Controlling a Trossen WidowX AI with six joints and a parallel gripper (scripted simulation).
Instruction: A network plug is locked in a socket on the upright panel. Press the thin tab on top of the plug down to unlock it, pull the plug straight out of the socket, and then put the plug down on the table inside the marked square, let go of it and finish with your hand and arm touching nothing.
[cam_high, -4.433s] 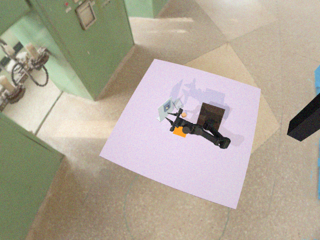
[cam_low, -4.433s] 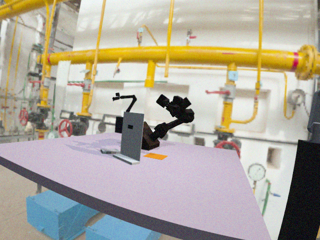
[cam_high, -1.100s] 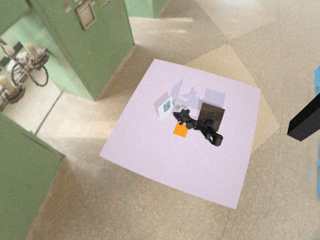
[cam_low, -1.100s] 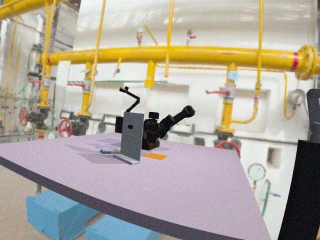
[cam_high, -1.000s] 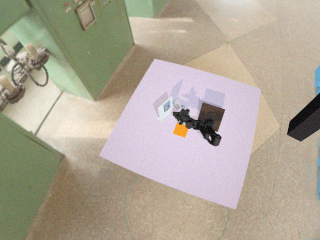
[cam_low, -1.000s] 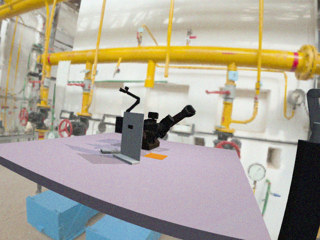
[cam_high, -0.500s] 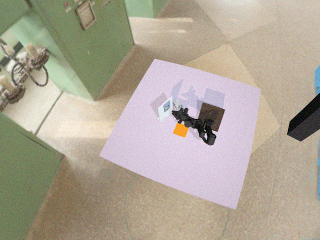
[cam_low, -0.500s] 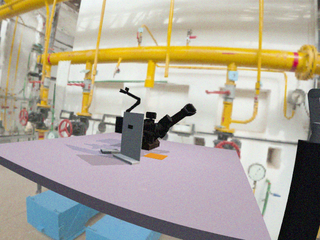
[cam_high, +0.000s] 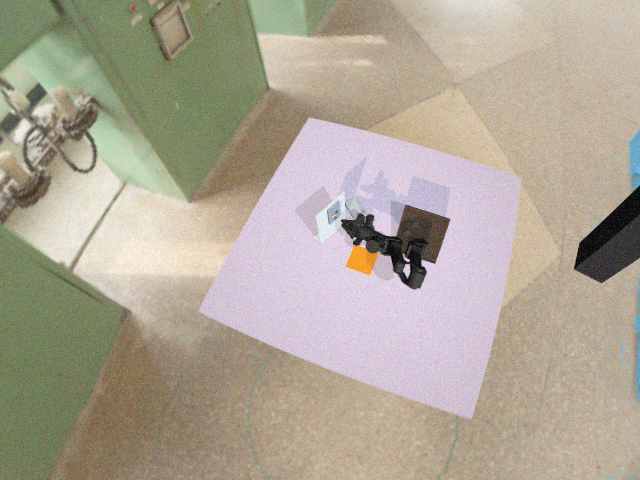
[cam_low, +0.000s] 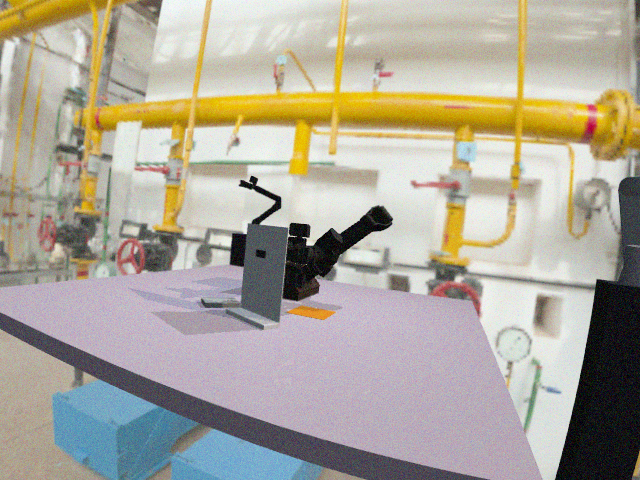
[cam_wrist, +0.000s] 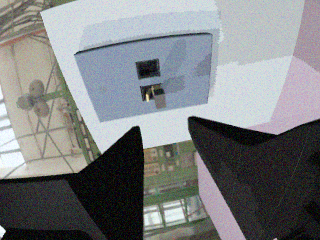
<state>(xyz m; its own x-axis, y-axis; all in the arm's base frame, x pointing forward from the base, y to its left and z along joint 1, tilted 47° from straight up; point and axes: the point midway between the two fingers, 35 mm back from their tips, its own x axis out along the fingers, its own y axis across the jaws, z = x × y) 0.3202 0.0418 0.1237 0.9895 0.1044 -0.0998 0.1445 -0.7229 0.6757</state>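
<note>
Now: the network plug 50 mm ahead of my gripper tip and 10 mm to the right of it. The rest, counted from my gripper tip: grey flat piece 30 mm ahead, 190 mm to the right, 170 mm below; orange marked square 130 mm behind, 40 mm to the left, 170 mm below; grey upright panel 70 mm ahead, 20 mm to the right, 60 mm below.
</note>
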